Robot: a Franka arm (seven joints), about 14 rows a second.
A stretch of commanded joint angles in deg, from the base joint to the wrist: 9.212 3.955 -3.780 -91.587 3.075 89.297 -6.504; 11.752 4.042 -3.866 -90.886 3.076 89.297 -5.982; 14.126 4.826 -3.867 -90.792 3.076 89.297 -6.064; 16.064 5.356 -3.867 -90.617 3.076 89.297 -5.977; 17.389 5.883 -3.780 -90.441 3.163 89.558 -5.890; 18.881 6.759 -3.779 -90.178 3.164 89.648 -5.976; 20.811 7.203 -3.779 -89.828 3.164 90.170 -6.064; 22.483 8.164 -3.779 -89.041 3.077 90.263 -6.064
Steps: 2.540 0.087 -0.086 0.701 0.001 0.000 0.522; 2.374 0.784 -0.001 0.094 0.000 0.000 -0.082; 1.938 0.530 0.000 0.175 0.000 0.000 0.087; 1.325 0.527 0.087 0.176 0.087 0.261 0.087; 1.492 0.876 0.001 0.263 0.001 0.090 -0.086; 1.930 0.444 0.000 0.350 0.000 0.522 -0.088; 1.672 0.961 0.000 0.787 -0.087 0.093 0.000
